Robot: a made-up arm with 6 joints.
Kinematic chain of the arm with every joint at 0, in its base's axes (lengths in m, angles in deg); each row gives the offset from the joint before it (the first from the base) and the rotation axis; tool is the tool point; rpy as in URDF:
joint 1: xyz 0 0 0.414 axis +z
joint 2: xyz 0 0 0 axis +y
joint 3: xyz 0.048 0 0.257 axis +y
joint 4: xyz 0.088 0 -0.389 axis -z
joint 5: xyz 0 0 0 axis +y
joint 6: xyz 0.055 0 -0.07 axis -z
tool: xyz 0 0 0 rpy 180 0 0
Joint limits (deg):
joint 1: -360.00..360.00
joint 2: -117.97..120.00
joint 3: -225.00..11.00
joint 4: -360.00..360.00
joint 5: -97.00..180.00
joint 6: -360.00..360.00
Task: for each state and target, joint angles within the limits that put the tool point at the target. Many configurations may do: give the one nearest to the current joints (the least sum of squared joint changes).
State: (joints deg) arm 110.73 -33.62 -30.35 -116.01 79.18 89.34
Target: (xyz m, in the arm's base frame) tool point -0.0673 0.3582 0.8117
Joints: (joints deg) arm 108.28 -29.92 -64.44 -120.49 77.34 89.34
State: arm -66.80 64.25 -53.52 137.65 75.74 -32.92
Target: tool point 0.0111 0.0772 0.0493
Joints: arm -68.66 83.56 -24.90 133.51 74.70 -32.92
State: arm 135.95 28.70 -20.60 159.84 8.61 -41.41
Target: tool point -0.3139 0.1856 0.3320
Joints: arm 151.70 -1.05 -36.84 161.40 7.28 -41.41
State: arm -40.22 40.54 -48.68 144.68 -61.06 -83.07
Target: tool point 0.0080 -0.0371 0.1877
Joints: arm -36.50 59.70 -24.60 163.60 -56.06 -83.07
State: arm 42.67 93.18 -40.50 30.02 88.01 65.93
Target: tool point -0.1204 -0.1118 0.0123
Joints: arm 52.42 112.87 -52.22 28.70 77.74 65.93
